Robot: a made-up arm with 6 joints.
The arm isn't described. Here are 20 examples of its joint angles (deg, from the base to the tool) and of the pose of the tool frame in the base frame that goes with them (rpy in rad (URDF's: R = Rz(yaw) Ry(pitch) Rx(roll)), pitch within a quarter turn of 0, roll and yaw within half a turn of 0; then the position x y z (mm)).
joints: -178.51 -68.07 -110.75 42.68 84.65 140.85
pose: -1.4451 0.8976 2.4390 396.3 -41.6 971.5
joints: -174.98 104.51 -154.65 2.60 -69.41 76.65
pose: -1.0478 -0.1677 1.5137 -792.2 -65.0 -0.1
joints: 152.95 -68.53 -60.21 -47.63 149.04 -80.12
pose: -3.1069 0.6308 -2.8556 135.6 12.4 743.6
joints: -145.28 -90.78 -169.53 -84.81 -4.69 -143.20
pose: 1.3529 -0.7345 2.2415 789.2 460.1 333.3
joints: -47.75 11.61 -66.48 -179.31 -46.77 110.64
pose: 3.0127 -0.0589 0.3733 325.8 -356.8 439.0
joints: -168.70 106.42 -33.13 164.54 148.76 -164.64
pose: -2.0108 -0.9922 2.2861 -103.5 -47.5 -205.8
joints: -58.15 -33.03 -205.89 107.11 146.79 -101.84
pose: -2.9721 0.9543 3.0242 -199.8 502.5 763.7
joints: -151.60 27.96 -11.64 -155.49 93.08 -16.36
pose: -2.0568 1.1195 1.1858 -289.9 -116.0 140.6
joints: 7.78 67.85 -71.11 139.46 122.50 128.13
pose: 0.8611 -0.4967 2.8277 609.0 152.0 -28.0
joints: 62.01 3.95 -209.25 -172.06 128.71 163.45
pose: -3.0647 0.4549 1.5006 -93.9 -207.7 967.8
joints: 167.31 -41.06 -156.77 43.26 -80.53 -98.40
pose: -1.6343 0.0651 -1.0523 477.5 -42.5 927.6
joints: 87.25 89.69 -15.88 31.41 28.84 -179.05
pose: -1.2852 -1.0048 2.5935 8.4 -9.0 -43.2
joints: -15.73 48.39 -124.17 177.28 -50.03 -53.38
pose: -2.7462 0.2237 -2.4173 725.3 -209.5 386.7
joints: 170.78 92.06 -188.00 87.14 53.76 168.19
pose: 1.5485 0.3191 -0.8018 -902.5 117.6 311.2
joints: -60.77 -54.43 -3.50 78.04 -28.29 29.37
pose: -1.9658 0.0526 3.1037 -25.9 -147.2 454.8
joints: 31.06 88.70 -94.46 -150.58 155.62 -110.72
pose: -0.3341 -0.0711 -1.8812 571.4 290.5 -120.6
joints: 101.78 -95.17 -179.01 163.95 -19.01 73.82
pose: -1.2811 -0.5515 -2.9979 204.5 -860.9 279.1
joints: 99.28 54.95 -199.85 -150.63 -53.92 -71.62
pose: -1.4772 0.6055 0.6242 -152.2 610.8 766.9
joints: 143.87 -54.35 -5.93 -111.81 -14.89 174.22
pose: -2.1930 -0.2679 1.4204 -138.6 4.4 417.6
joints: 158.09 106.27 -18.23 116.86 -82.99 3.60
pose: 1.1054 -0.1454 2.6780 -28.2 98.2 12.8
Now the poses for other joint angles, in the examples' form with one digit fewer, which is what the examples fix.
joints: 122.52 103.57 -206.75 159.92 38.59 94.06
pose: 0.671 0.297 -2.598 -465 728 289
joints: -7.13 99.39 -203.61 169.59 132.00 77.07
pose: -0.995 -0.013 1.277 735 -73 399
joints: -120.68 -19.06 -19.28 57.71 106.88 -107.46
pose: -1.707 -0.855 -1.380 -45 -238 398
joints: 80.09 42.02 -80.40 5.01 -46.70 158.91
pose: -1.848 1.246 -0.500 138 737 348
